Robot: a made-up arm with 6 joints.
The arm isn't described. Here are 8 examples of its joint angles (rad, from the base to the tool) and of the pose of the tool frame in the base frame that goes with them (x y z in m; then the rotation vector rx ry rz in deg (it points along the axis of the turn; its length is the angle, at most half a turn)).
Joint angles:
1: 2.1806 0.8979 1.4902 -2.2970 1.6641 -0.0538
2: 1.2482 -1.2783 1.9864 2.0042 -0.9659 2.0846
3: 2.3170 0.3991 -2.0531 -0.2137 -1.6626 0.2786
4: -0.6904 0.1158 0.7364 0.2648 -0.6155 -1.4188
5: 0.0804 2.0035 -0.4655 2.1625 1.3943 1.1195
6: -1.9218 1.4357 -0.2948 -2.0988 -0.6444 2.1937
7: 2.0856 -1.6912 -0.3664 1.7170 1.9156 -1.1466
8: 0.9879 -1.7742 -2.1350 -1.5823 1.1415 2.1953
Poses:
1: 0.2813 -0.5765 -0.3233 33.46 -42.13 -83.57
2: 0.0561 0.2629 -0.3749 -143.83 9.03 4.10
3: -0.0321 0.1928 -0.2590 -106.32 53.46 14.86
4: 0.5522 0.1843 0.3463 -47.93 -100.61 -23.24
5: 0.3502 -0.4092 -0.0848 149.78 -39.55 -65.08
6: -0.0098 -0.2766 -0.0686 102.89 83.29 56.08
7: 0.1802 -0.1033 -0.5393 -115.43 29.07 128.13
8: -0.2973 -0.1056 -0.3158 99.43 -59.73 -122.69
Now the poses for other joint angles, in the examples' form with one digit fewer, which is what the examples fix.
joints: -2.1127 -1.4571 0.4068 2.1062 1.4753 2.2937
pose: -0.639 0.554 0.294 1.6 -76.1 64.4
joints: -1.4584 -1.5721 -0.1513 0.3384 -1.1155 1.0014
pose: -0.132 -0.022 0.164 -89.3 -95.3 42.9
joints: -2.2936 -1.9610 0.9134 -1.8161 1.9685 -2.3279
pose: -0.567 0.718 -0.018 22.3 68.1 55.0
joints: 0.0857 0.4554 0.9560 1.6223 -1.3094 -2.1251
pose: 0.735 -0.144 0.597 29.1 -39.4 -121.7
